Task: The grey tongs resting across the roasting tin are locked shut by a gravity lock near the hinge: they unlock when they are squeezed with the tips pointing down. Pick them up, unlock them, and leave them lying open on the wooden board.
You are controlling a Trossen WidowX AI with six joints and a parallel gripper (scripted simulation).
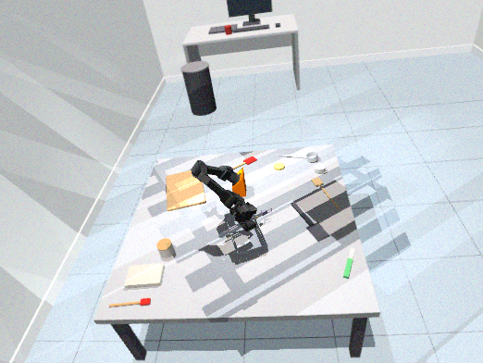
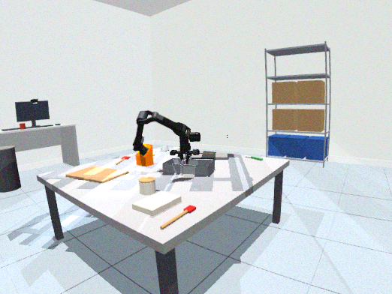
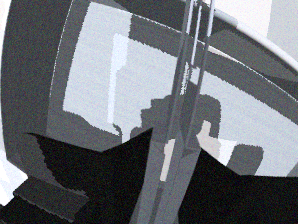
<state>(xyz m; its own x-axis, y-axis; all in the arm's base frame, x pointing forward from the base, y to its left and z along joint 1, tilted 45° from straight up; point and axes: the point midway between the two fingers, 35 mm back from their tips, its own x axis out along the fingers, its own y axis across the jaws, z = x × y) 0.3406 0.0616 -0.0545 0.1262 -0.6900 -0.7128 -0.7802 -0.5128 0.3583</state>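
Now: the roasting tin 20 mm ahead of my gripper tip and 10 mm to the left of it. From my gripper tip the other things lie so: jar (410 mm to the right, 150 mm ahead); yellow lock piece (70 mm to the left, 50 mm behind, 40 mm above); dark spatula (350 mm to the left, 80 mm behind, 30 mm below).
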